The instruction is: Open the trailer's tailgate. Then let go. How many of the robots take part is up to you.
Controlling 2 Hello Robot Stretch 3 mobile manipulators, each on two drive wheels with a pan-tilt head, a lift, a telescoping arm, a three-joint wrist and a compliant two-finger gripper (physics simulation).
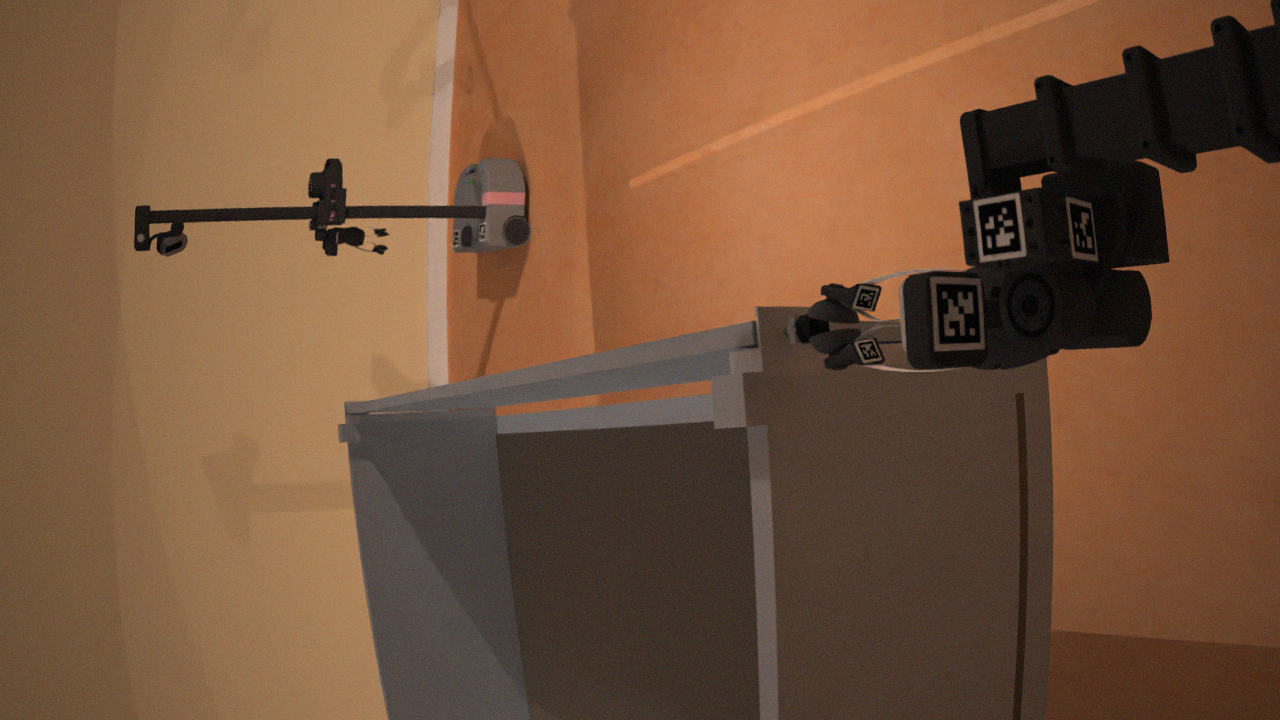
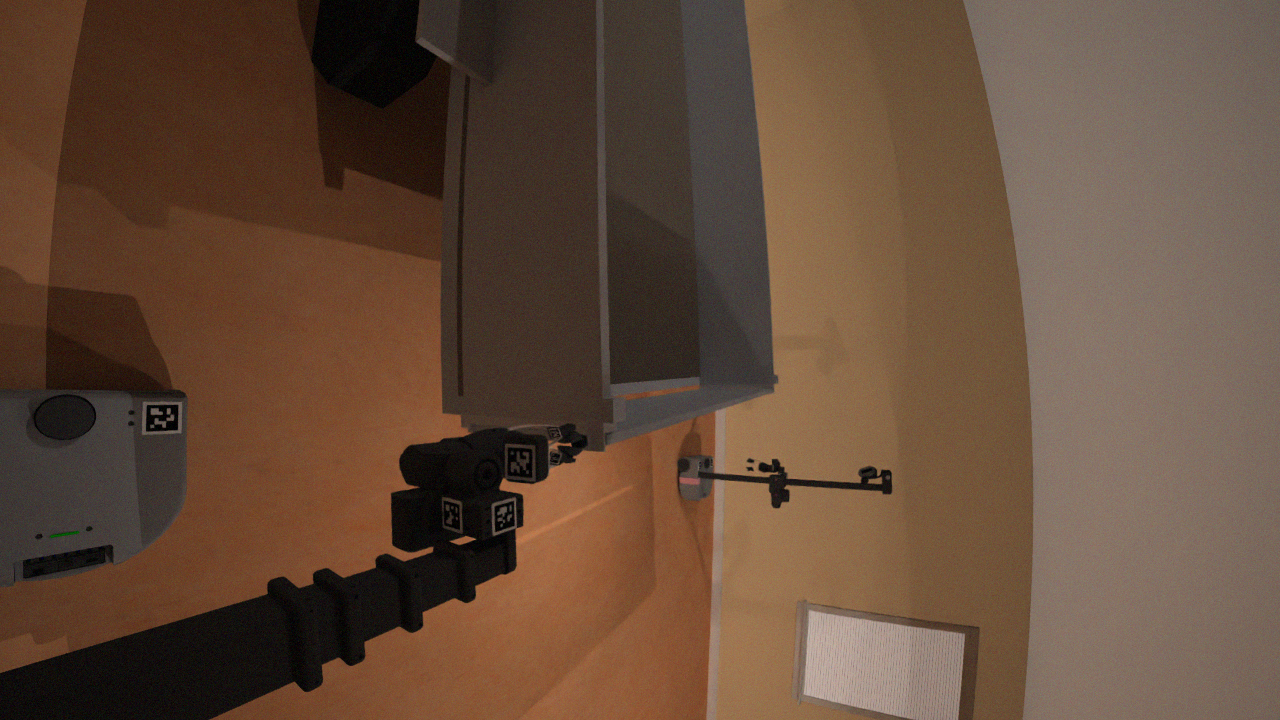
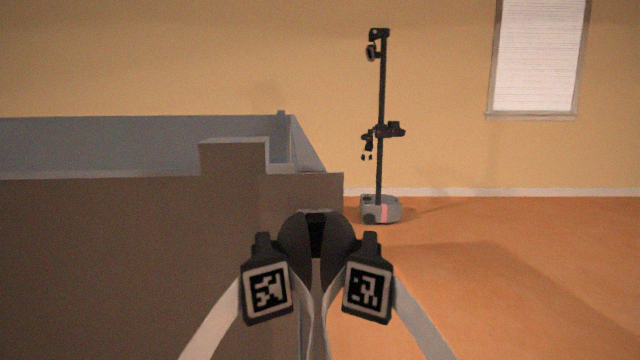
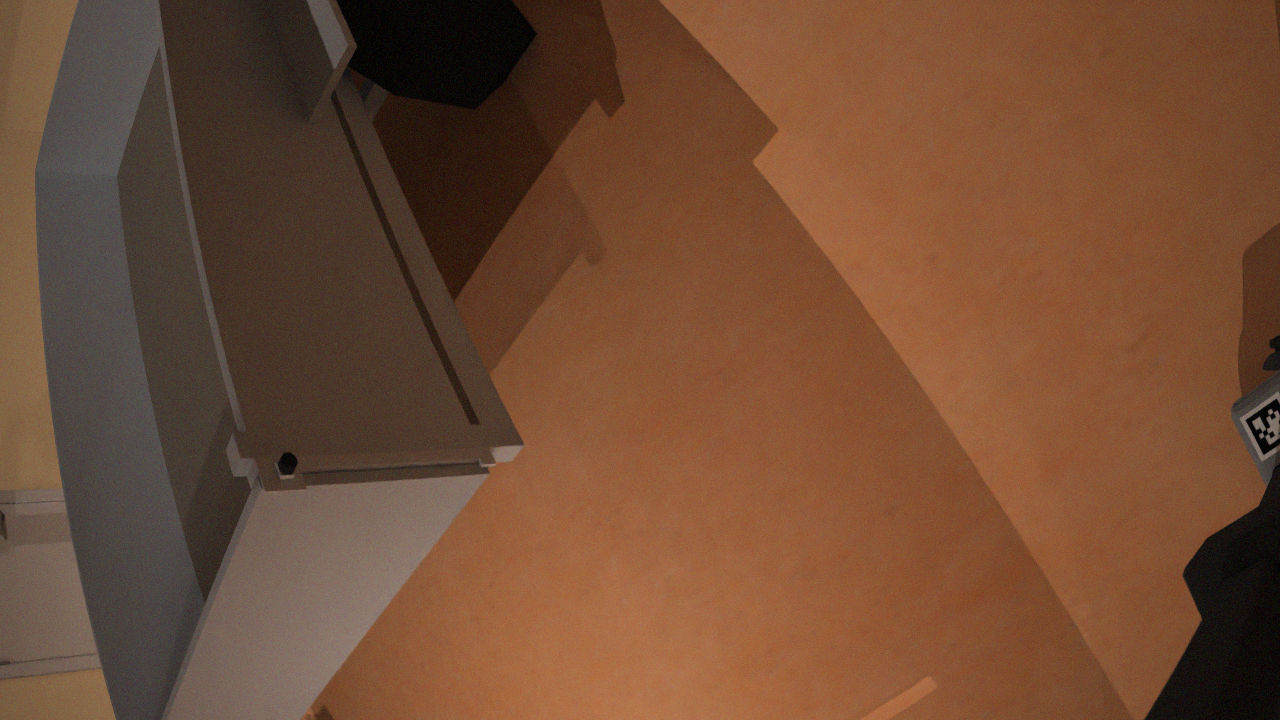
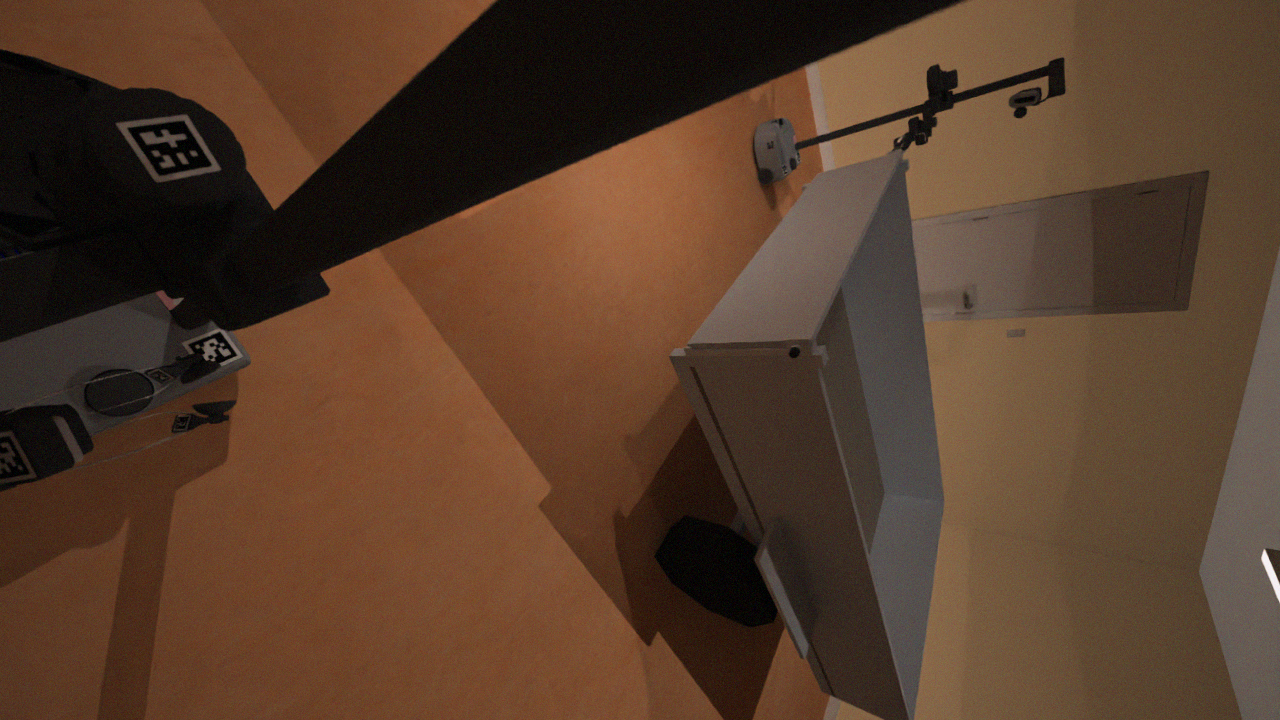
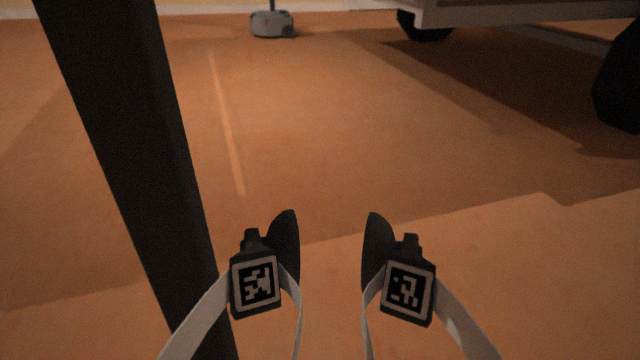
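Note:
The grey trailer point(image 1: 895, 537) point(image 2: 528, 223) point(image 5: 769, 429) has its tailgate point(image 1: 572, 367) point(image 4: 331, 555) point(image 5: 787, 259) standing upright across its rear end. r1's gripper point(image 1: 827, 327) point(image 3: 316, 245) is shut on a black latch knob point(image 3: 316, 226) at the tailgate's upper corner, on r1's side. The fingertips hide much of this knob. Another black knob point(image 4: 287, 462) point(image 5: 793, 351) sits at the opposite upper corner, with no gripper on it. r2's gripper point(image 5: 213, 386) point(image 6: 331, 245) is open and empty, low over the floor and apart from the trailer.
r2 point(image 1: 492, 205) point(image 2: 693, 479) point(image 3: 380, 210) stands beyond the trailer's rear corner from r1 point(image 5: 774, 152) point(image 6: 271, 24). A black wheel point(image 4: 438, 53) point(image 5: 716, 573) and a fender point(image 5: 780, 591) stick out at the trailer's side. The wall has a window point(image 2: 881, 662) point(image 3: 537, 55) and a door point(image 5: 1011, 250).

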